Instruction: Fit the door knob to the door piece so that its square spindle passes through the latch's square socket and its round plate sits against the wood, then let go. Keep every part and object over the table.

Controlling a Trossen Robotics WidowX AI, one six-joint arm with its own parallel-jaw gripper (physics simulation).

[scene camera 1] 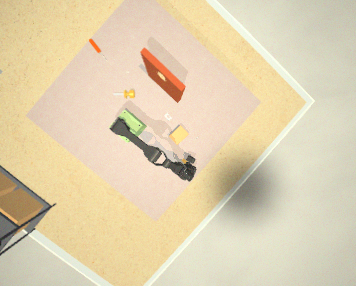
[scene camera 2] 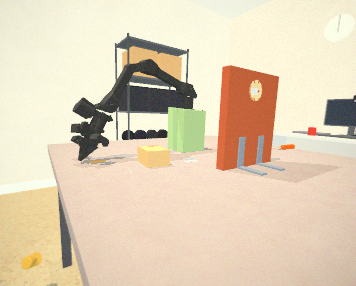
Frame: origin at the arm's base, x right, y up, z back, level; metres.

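Seen in the pictures: gripper, fingertip midpoint: [scene camera 2: 79, 160]; arm's base, origin of the base link: [scene camera 1: 121, 126] [scene camera 2: 187, 108].
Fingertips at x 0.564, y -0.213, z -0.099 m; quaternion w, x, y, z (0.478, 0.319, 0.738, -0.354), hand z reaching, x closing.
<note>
Pixels of each thing's top centre, then the offset from my fingertips to it. "spot": a spot on its surface instead.
- door piece, surface spot: [scene camera 2: 230, 117] spot: dx -0.445, dy +0.180, dz -0.327 m
- round latch, middle of its top: [scene camera 2: 252, 87] dx -0.575, dy +0.296, dz -0.308 m
- yellow block, middle of its top: [scene camera 2: 153, 148] [scene camera 1: 178, 135] dx -0.250, dy +0.049, dz -0.115 m
- small white plate, middle of its top: [scene camera 2: 191, 159] [scene camera 1: 168, 116] dx -0.406, dy -0.001, dz -0.162 m
- flat orange piece, middle of its top: [scene camera 2: 98, 160] dx -0.066, dy -0.009, dz +0.005 m
- orange screwdriver, middle of its top: [scene camera 2: 283, 145] [scene camera 1: 97, 49] dx -1.113, dy +0.015, dz -0.168 m
The door piece [scene camera 1: 174, 92] [scene camera 2: 230, 117] stands upright on metal feet, with a round latch [scene camera 1: 161, 76] [scene camera 2: 255, 91] near its top. A yellow knob [scene camera 1: 129, 93] with a pale spindle lies on the table in scene camera 1. Another yellow knob [scene camera 2: 31, 260] is off the table, below the table top beside its leg; whether it touches the floor is unclear. My gripper [scene camera 1: 188, 172] [scene camera 2: 83, 158] is shut and empty, low at the table's edge, away from the door piece. Its fingertips are hidden in scene camera 1.
A green block [scene camera 1: 132, 122] [scene camera 2: 190, 131] stands by the arm's base. A yellow block [scene camera 1: 178, 134] [scene camera 2: 154, 156], a small white plate [scene camera 1: 168, 116] [scene camera 2: 190, 160] and a flat orange piece [scene camera 2: 97, 161] lie between gripper and door. An orange screwdriver [scene camera 1: 95, 46] [scene camera 2: 287, 147] lies beyond the door.
</note>
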